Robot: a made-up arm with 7 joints. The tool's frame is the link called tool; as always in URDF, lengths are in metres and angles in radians. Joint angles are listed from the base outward.
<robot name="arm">
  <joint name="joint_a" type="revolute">
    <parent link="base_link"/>
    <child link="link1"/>
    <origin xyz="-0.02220 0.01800 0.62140" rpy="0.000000 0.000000 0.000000"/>
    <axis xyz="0 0 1"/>
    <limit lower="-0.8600" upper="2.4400"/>
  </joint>
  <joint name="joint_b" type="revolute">
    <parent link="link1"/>
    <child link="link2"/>
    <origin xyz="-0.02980 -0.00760 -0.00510" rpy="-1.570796 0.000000 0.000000"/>
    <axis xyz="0 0 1"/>
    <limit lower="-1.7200" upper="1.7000"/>
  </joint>
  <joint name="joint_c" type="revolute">
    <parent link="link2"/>
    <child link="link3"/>
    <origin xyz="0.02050 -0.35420 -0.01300" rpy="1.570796 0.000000 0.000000"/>
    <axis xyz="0 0 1"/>
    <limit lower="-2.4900" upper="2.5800"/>
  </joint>
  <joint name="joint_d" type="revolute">
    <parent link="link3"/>
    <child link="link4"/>
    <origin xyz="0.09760 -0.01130 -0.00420" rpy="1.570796 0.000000 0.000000"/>
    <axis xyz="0 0 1"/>
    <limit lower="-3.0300" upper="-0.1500"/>
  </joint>
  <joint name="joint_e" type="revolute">
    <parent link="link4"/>
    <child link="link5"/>
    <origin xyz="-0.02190 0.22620 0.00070" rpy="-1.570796 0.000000 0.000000"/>
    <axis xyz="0 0 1"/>
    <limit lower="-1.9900" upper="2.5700"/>
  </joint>
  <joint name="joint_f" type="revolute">
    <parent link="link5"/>
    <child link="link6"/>
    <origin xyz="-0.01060 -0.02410 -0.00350" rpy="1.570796 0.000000 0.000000"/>
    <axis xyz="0 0 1"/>
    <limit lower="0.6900" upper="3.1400"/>
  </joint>
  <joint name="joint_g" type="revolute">
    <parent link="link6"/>
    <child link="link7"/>
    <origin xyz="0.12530 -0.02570 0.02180" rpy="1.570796 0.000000 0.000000"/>
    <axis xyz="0 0 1"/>
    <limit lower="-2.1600" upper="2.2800"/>
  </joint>
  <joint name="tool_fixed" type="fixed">
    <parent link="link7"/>
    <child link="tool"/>
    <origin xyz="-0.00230 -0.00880 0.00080" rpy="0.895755 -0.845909 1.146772"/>
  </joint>
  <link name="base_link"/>
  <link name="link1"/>
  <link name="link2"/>
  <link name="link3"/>
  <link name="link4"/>
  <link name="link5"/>
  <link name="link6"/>
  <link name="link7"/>
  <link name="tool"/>
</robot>
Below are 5 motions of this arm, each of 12 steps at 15 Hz.
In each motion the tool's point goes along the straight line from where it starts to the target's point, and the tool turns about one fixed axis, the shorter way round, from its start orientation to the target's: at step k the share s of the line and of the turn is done. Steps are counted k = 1, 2, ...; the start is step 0. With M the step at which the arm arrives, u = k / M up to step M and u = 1 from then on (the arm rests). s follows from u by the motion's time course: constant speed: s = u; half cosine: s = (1 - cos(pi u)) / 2; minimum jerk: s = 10 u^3 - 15 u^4 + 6 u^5.
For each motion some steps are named. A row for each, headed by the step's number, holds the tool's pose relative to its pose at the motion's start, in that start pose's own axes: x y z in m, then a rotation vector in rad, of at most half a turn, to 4 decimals.
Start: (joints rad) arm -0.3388 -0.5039 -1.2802 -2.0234 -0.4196 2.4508 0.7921
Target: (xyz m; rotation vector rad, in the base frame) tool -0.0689 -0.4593 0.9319 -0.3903 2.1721 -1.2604
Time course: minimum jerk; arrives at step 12
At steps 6, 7, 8, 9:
6: -0.0192 0.0703 0.0520 -0.3792 -0.0174 -0.2912
7: -0.0251 0.0919 0.0680 -0.4956 -0.0228 -0.3805
8: -0.0304 0.1111 0.0822 -0.5993 -0.0275 -0.4602
9: -0.0345 0.1261 0.0933 -0.6800 -0.0312 -0.5221

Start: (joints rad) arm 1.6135 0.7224 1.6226 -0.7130 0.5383 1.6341 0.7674
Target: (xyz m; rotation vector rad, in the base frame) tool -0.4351 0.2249 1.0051 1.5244 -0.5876 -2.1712
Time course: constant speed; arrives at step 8
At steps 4, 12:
4: 0.0819 0.0654 0.0114 0.1237 0.1641 0.0491
12: 0.1638 0.1308 0.0229 0.2474 0.3282 0.0983

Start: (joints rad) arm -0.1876 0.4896 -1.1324 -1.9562 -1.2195 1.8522 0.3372
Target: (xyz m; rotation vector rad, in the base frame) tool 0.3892 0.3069 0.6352 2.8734 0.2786 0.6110
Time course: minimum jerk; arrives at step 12
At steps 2, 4, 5, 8, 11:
2: -0.0238 0.0115 -0.0105 0.0345 0.0034 -0.0780
4: -0.1408 0.0683 -0.0619 0.2043 0.0203 -0.4609
5: -0.2325 0.1128 -0.1022 0.3374 0.0335 -0.7613
8: -0.5299 0.2571 -0.2330 0.7691 0.0763 -1.7353
11: -0.6673 0.3238 -0.2933 0.9684 0.0960 -2.1851

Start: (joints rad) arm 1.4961 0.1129 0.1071 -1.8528 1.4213 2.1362 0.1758
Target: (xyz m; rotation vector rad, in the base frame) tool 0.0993 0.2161 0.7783 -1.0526 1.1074 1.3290
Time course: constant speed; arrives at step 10
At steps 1, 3, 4, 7, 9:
1: -0.0040 0.0009 -0.0245 0.0158 0.0083 -0.0424
3: -0.0120 0.0028 -0.0736 0.0474 0.0250 -0.1271
4: -0.0159 0.0037 -0.0981 0.0631 0.0333 -0.1695
7: -0.0279 0.0065 -0.1717 0.1105 0.0583 -0.2966
9: -0.0359 0.0083 -0.2207 0.1421 0.0750 -0.3813

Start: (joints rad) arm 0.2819 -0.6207 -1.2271 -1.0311 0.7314 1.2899 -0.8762
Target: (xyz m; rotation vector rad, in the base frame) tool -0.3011 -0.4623 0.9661 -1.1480 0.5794 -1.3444
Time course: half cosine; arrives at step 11
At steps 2, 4, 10, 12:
2: -0.0148 0.0047 -0.0116 -0.0188 0.0666 -0.0530
4: -0.0545 0.0174 -0.0428 -0.0692 0.2453 -0.1950
10: -0.1827 0.0585 -0.1435 -0.2320 0.8223 -0.6537
12: -0.1865 0.0597 -0.1465 -0.2368 0.8393 -0.6672

